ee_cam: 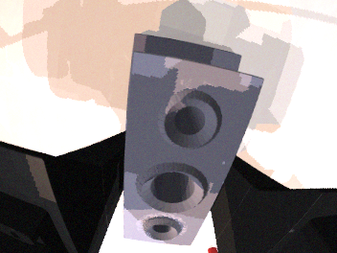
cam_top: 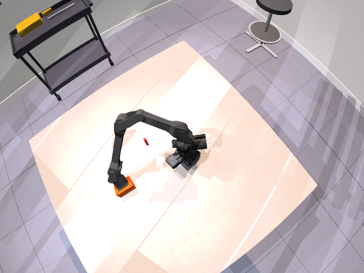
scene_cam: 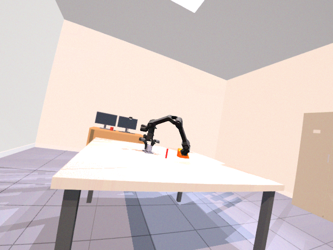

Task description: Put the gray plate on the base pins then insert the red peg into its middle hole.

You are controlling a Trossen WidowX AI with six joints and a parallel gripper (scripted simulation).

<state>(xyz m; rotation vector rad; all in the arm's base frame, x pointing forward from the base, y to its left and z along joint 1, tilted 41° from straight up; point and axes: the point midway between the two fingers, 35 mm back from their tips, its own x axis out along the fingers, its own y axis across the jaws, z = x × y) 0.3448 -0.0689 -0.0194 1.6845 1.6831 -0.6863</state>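
My gripper tip is 20 mm above the flat base. The rest, counted from my gripper tip: red peg (110 mm behind, 180 mm to the left, 20 mm above); then gray plate (30 mm above).
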